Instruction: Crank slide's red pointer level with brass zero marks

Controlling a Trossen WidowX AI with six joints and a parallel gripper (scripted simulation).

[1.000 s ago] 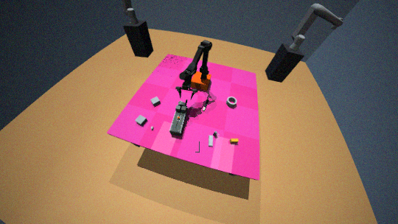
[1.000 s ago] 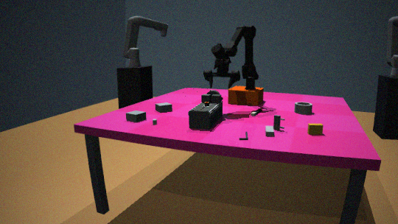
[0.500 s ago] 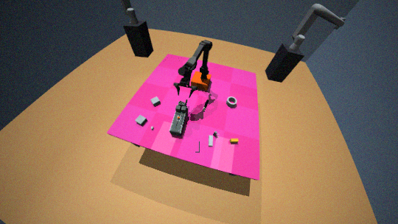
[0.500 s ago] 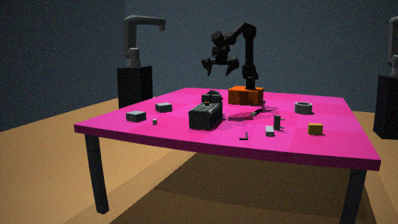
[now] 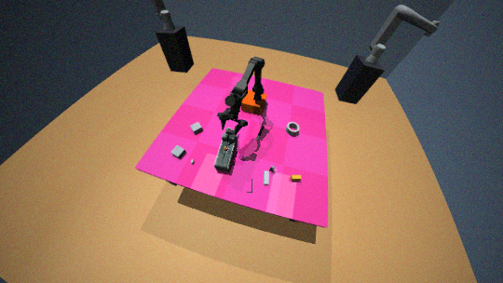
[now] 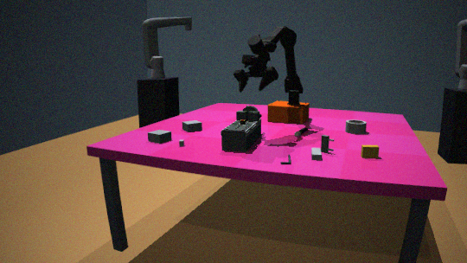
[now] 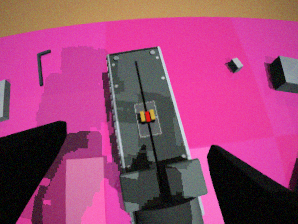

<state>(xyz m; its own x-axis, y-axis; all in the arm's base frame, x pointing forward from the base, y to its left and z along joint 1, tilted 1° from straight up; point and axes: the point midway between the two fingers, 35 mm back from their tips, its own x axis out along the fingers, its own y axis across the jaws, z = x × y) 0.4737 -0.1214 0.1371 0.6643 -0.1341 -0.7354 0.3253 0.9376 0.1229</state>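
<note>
Now: gripper tip 13 cm past the dark crank handle, 12 cm above it and 1 cm to the right of it. Also, from my gripper tip: small cube (23 cm to the right, 19 cm below, 15 cm ahead); then black-and-white stick (19 cm to the left, 19 cm below, 16 cm behind); then red pointer (11 cm below, 5 cm ahead, 2 cm to the right).
</note>
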